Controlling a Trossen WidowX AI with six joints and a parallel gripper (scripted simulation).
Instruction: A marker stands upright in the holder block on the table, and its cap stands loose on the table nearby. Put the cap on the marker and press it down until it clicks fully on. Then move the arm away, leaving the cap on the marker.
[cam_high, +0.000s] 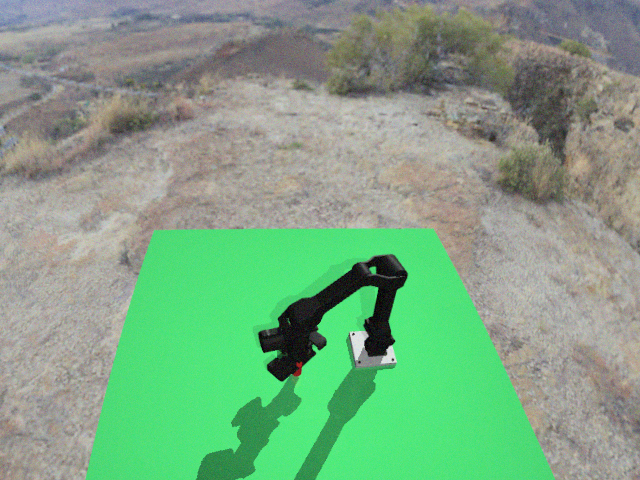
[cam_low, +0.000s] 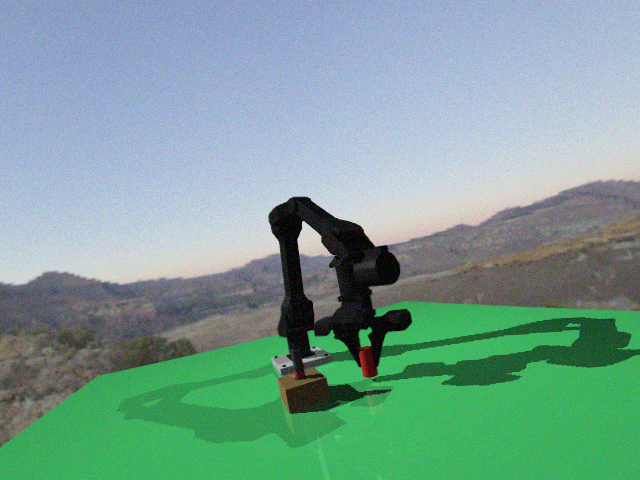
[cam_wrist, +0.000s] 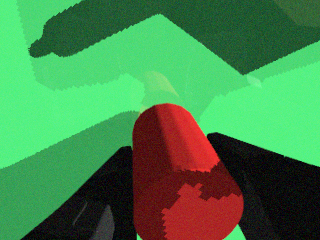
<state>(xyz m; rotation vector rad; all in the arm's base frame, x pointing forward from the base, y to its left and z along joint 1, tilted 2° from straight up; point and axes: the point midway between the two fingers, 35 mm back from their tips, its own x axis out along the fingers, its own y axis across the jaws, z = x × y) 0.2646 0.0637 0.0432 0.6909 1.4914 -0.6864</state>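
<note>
Now: gripper tip 130 mm to the left of the dark marker, 50 mm below it and 20 mm past it. Also, from my gripper tip: holder block 130 mm to the right, 20 mm behind, 10 mm below; marker cap 10 mm above.
</note>
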